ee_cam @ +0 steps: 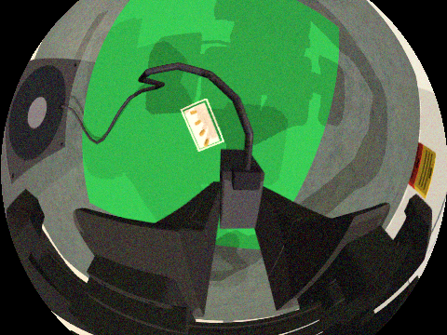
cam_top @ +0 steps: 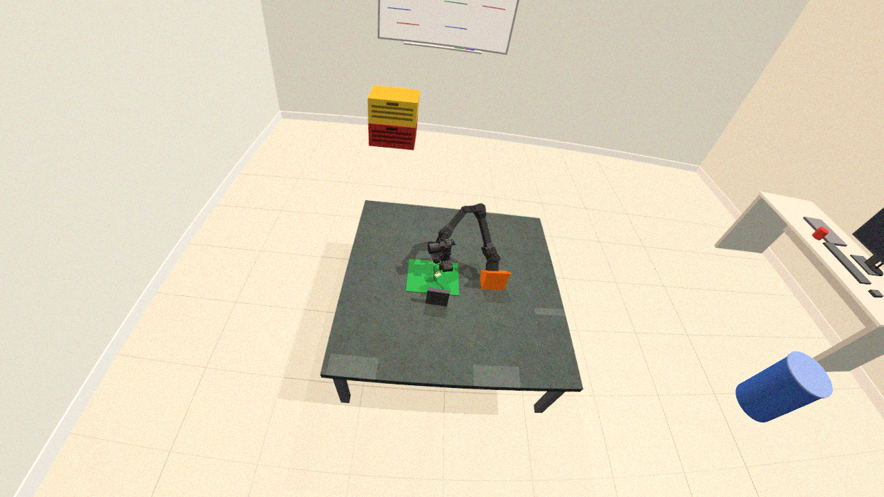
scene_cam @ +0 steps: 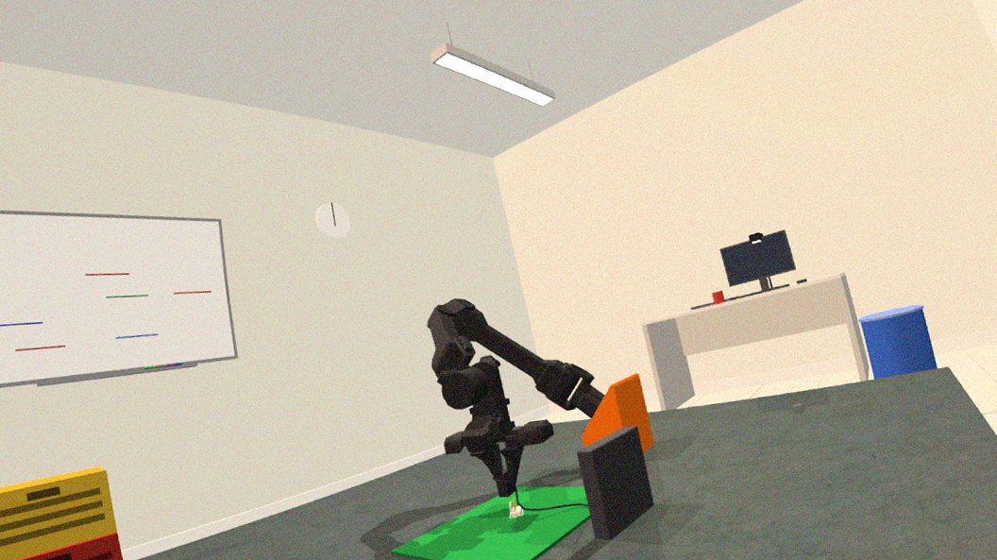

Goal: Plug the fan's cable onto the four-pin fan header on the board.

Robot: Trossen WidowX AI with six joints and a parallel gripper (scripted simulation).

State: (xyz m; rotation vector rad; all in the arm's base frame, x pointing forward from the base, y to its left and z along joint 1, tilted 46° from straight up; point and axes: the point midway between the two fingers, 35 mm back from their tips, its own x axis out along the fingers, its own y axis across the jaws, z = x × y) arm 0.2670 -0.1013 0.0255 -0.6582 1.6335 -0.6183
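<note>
Right now my gripper tip is 30 mm short of the white four-pin header, 30 mm to the right of it and 40 mm above it. The rest, counted from my gripper tip: dark square fan 60 mm ahead, 220 mm to the left, 20 mm above; green board 60 mm ahead, 40 mm to the left, 50 mm below; fan cable plug 10 mm ahead, 10 mm above.
</note>
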